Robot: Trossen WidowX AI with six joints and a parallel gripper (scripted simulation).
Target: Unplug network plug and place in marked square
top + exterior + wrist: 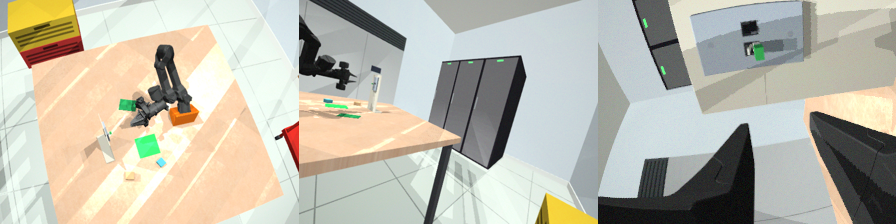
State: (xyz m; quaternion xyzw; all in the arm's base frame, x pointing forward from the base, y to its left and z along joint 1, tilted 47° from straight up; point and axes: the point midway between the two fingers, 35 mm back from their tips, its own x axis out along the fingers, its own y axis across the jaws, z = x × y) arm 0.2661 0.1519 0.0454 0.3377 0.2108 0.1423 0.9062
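My gripper tip is now 120 mm short of the network plug and 30 mm to the right of it. The rest, counted from my gripper tip: pale panel: 140 mm ahead, 90 mm below, 30 mm to the left; then green marked square: 230 mm below, 90 mm behind, 50 mm to the left; then tan block: 220 mm to the left, 220 mm below, 30 mm ahead.
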